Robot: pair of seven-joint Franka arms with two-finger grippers.
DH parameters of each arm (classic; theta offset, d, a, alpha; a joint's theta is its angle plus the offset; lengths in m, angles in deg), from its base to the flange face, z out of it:
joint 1: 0 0.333 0 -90
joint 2: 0 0 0 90
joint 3: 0 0.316 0.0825 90
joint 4: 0 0 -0.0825 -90
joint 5: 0 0.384 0 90
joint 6: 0 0 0.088 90
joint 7: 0 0.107 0 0
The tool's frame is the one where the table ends.
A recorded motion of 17 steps. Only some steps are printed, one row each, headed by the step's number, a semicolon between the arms.
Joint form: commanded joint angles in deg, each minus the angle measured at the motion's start. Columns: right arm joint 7, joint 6, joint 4, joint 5, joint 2, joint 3, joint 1; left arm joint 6, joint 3, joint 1, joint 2, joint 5, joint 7, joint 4.
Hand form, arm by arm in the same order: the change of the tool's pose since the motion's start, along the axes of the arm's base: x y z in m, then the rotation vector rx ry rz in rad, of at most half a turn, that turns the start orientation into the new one. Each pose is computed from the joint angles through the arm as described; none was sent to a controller.
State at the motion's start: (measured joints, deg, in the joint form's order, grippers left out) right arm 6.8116 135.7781 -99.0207 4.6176 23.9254 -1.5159 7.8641; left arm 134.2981 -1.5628 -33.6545 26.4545 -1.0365 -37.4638 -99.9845
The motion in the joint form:
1: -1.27 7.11 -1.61 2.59 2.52 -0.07 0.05; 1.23 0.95 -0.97 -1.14 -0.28 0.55 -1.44
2: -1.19 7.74 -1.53 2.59 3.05 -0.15 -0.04; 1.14 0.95 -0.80 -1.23 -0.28 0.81 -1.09
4: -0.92 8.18 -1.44 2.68 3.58 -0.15 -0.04; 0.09 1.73 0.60 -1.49 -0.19 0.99 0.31
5: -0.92 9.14 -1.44 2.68 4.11 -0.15 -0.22; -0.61 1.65 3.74 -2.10 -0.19 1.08 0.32
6: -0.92 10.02 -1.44 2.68 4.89 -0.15 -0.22; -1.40 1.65 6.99 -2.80 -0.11 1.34 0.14
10: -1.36 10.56 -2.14 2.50 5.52 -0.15 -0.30; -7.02 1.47 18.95 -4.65 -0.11 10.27 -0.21
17: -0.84 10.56 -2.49 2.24 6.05 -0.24 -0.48; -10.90 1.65 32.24 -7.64 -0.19 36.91 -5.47
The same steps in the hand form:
1: 0.0044 -0.0013 -0.0295 0.0284 -0.0502 -0.0140; -0.0043 0.0013 0.0039 -0.0050 -0.0164 -0.0083
2: 0.0058 -0.0032 -0.0339 0.0273 -0.0534 -0.0191; -0.0020 0.0022 0.0076 -0.0080 -0.0219 -0.0098
4: 0.0068 -0.0032 -0.0387 0.0288 -0.0529 -0.0252; 0.0154 0.0202 0.0201 -0.0075 -0.0350 0.0226
5: 0.0082 -0.0055 -0.0431 0.0280 -0.0605 -0.0297; 0.0332 0.0517 0.0261 -0.0062 -0.0337 0.0744
6: 0.0092 -0.0057 -0.0507 0.0266 -0.0623 -0.0309; 0.0493 0.0864 0.0314 -0.0015 -0.0308 0.1256
10: 0.0066 -0.0071 -0.0628 0.0196 -0.0496 -0.0239; 0.0869 0.2183 0.0402 0.0438 0.0252 0.1744
17: 0.0050 -0.0104 -0.0719 0.0155 -0.0342 -0.0343; 0.0781 0.3721 0.0256 0.0847 0.1102 -0.0578

